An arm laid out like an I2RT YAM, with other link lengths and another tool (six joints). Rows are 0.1 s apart.
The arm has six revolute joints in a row. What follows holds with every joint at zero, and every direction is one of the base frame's. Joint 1 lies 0.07 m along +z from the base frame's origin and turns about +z. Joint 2 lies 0.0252 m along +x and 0.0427 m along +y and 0.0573 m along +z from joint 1 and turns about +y. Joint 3 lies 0.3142 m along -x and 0.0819 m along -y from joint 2 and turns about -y. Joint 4 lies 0.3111 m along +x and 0.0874 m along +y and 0.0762 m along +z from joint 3 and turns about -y. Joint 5 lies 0.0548 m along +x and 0.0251 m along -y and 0.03 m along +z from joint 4 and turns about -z. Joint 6 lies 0.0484 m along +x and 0.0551 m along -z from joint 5 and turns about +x. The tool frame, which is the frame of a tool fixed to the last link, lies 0.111 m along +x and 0.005 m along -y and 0.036 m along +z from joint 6; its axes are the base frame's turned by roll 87.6, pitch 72.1 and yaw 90 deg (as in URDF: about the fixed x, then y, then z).
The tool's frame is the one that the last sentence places.
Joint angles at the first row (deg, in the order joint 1, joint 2, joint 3, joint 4, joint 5, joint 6):
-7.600 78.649 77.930 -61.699 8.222 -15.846
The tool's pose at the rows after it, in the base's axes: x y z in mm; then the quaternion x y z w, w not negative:
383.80 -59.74 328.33 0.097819 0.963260 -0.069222 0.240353
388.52 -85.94 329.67 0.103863 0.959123 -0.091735 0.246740
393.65 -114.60 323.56 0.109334 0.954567 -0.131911 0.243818
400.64 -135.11 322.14 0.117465 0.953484 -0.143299 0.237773
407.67 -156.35 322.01 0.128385 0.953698 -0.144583 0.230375
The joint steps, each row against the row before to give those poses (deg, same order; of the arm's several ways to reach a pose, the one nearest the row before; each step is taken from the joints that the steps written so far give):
-2.183 0.490 1.001 0.321 -0.004 -1.714
-3.531 0.807 0.381 1.980 0.870 -3.095
-2.741 1.389 -0.436 2.877 3.233 -3.019
-2.383 2.298 1.772 0.520 0.398 -1.525
-2.704 2.778 2.771 -0.443 -0.715 -1.181

